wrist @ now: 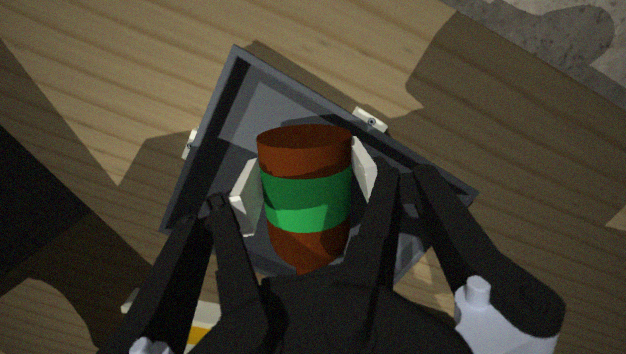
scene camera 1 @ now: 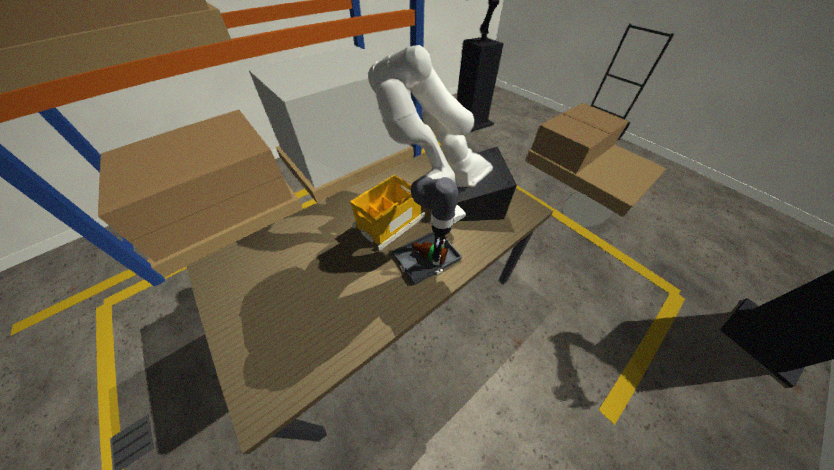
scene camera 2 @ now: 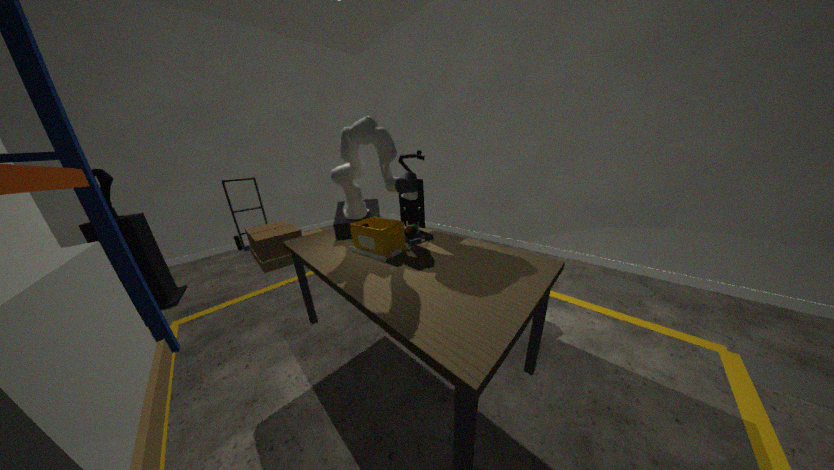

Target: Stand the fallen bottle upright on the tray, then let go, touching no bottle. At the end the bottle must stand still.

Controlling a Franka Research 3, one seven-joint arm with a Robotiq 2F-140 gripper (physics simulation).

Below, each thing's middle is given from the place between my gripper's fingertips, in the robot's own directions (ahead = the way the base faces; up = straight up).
Right now the white strip point(wrist: 207, 314) is 22 cm to the right of my hand, 6 cm ahead of it and 1 cm below it.
